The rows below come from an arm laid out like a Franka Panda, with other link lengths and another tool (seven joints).
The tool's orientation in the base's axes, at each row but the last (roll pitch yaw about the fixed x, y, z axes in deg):
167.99 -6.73 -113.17
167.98 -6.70 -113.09
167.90 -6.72 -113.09
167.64 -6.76 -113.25
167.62 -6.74 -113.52
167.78 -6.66 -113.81
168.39 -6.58 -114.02
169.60 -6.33 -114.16
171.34 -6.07 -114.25
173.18 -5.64 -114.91
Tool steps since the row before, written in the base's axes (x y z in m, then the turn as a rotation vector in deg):
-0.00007 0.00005 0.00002 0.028 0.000 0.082
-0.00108 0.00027 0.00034 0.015 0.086 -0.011
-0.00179 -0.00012 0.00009 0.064 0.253 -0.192
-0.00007 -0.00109 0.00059 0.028 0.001 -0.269
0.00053 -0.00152 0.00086 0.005 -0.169 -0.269
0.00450 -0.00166 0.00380 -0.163 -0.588 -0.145
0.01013 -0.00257 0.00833 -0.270 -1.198 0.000
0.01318 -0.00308 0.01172 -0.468 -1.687 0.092
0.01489 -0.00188 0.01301 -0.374 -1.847 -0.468
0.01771 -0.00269 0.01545 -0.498 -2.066 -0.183
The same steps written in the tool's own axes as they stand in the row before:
-0.00002 0.00009 0.00000 -0.001 -0.008 -0.086
0.00021 0.00114 -0.00008 -0.086 0.019 0.005
0.00082 0.00156 0.00034 -0.279 0.006 0.165
0.00109 -0.00026 -0.00053 -0.044 -0.082 0.254
0.00127 -0.00091 -0.00093 0.120 -0.131 0.263
0.00014 -0.00387 -0.00474 0.583 -0.132 0.191
-0.00081 -0.00838 -0.01038 1.196 -0.264 0.087
-0.00128 -0.01091 -0.01414 1.730 -0.277 0.050
-0.00300 -0.01217 -0.01541 1.778 -0.512 0.589
-0.00348 -0.01519 -0.01780 2.055 -0.461 0.334

